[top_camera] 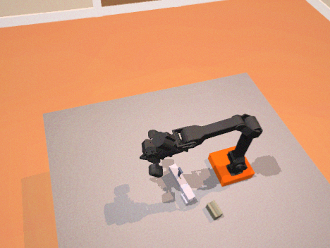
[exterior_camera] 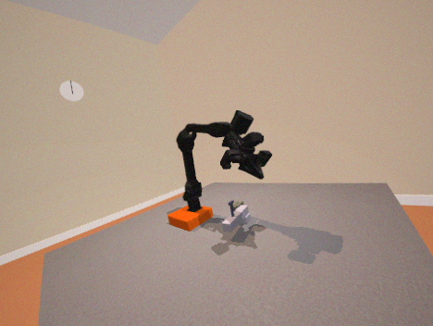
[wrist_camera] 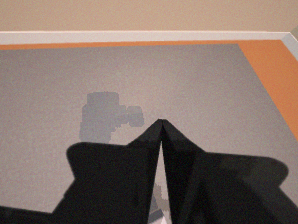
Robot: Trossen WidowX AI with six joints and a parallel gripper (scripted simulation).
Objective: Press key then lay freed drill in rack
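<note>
My gripper tip is 170 mm past the blue key, 50 mm to the right of it and 140 mm above it. The rest, counted from my gripper tip: box-like rack 280 mm behind, 240 mm to the left, 220 mm below; yellow drill 180 mm behind, 100 mm to the left, 190 mm below.
</note>
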